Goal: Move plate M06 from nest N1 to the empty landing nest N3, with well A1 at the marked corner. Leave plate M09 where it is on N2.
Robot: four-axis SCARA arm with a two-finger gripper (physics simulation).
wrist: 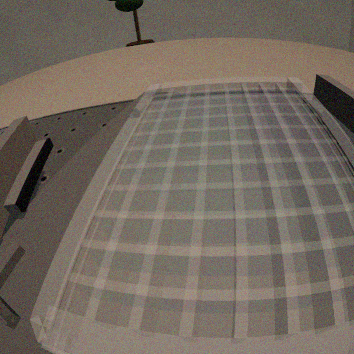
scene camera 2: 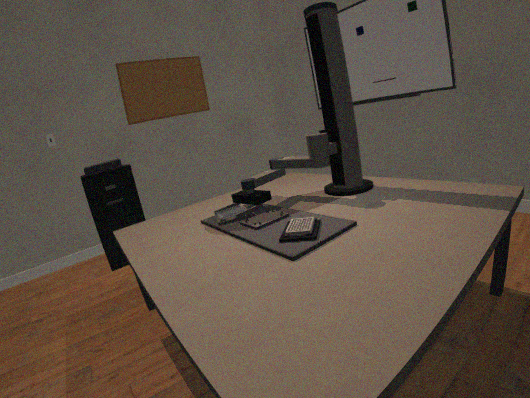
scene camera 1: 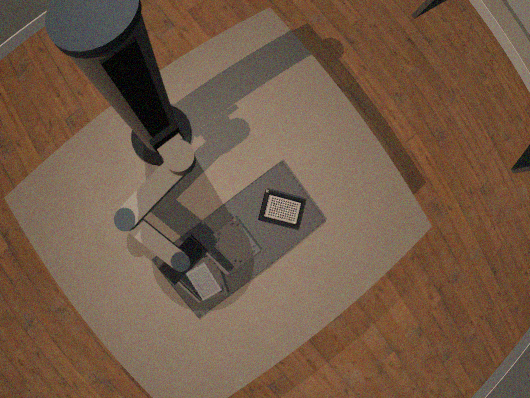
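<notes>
The clear, gridded plate M06 (scene camera 1: 204,282) (scene camera 2: 232,213) (wrist: 215,200) lies flat at one end of the dark mat, at nest N1. My gripper (scene camera 1: 196,270) (wrist: 179,99) is open above it, with a finger out beyond each long side and a gap visible between the left finger and the plate in the wrist view. The flat nest N3 (scene camera 1: 232,242) (scene camera 2: 265,218), with small dark pins, is in the middle of the mat, holding no plate. The pale plate M09 (scene camera 1: 283,209) (scene camera 2: 300,225) sits in black nest N2 at the other end. Well A1 of M06 cannot be made out.
The dark mat (scene camera 1: 312,210) (scene camera 2: 335,225) lies on the beige table (scene camera 1: 350,250) (scene camera 2: 310,310). The arm's tall column (scene camera 1: 135,85) (scene camera 2: 345,100) stands behind it. The arm's links and their shadow cross part of the mat. A black cabinet (scene camera 2: 112,215) stands beyond the table.
</notes>
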